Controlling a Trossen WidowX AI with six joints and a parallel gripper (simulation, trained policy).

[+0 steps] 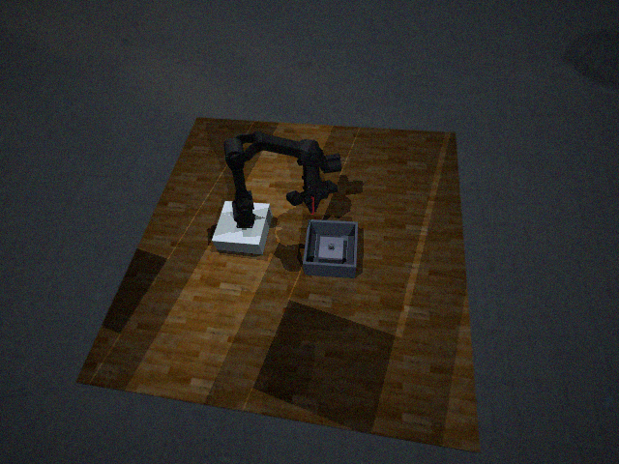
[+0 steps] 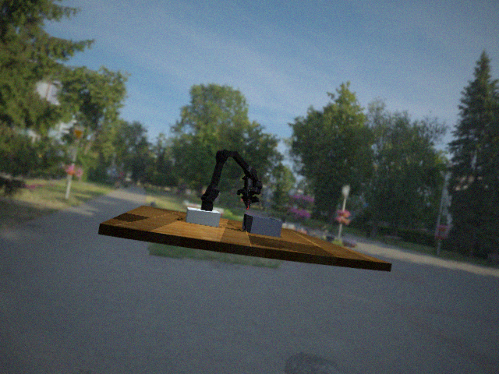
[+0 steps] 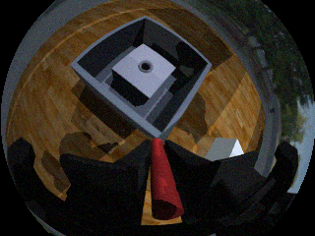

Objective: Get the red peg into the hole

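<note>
The light plate lies 70 mm ahead of my gripper tip, 100 mm to the right of it and 90 mm below it. From my gripper tip the other things lie so: red peg (10 mm to the left, 30 mm above); then grey box (70 mm ahead, 100 mm to the right, 110 mm below).
</note>
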